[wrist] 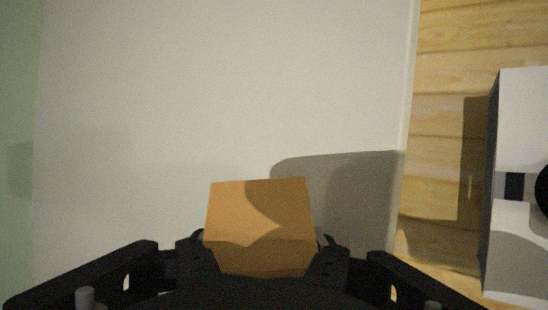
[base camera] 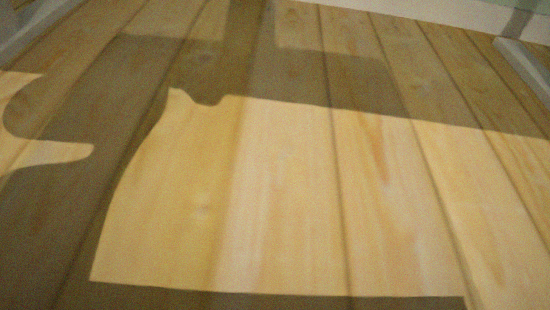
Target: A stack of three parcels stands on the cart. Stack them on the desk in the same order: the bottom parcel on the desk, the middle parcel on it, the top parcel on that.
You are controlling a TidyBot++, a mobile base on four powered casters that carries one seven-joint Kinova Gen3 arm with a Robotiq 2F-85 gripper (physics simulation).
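Places are measured from the arm's base along level axes (x back, y right, z up), in millimetres.
Pixels of known places: gripper, fingertip midpoint: [wrist: 263, 239].
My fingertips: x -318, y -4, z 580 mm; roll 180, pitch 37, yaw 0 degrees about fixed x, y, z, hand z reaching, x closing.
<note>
Behind a point stands the place of what it marks.
An orange box-shaped parcel [wrist: 260, 215] @[x -298, y 20, z 611 mm] is at the bottom middle of the wrist view, held between the two black fingers of my gripper [wrist: 263, 239] @[x -318, y -4, z 580 mm]. My gripper is shut on it. Below it lies a large pale, flat surface [wrist: 200, 90] @[x -417, y 101, z 553 mm], likely the desk top, with the shadow of the gripper and parcel on its right part. The gap between parcel and surface is hard to judge. The other two parcels do not show in either view, and I cannot make out the cart.
The pale surface's right edge runs down the wrist view, with wooden floor [wrist: 440, 115] @[x -287, y 202, z -397 mm] [base camera: 290, 200] @[x -340, y 60, z -397 mm] beyond it. The white and dark robot base [wrist: 520, 120] @[x -111, y 138, z -14 mm] stands at the right. In the base camera view, grey bars [base camera: 30, 30] @[x -706, y -490, z -376 mm] [base camera: 525, 70] @[x -763, y 679, z -376 mm] lie at the upper left and right.
</note>
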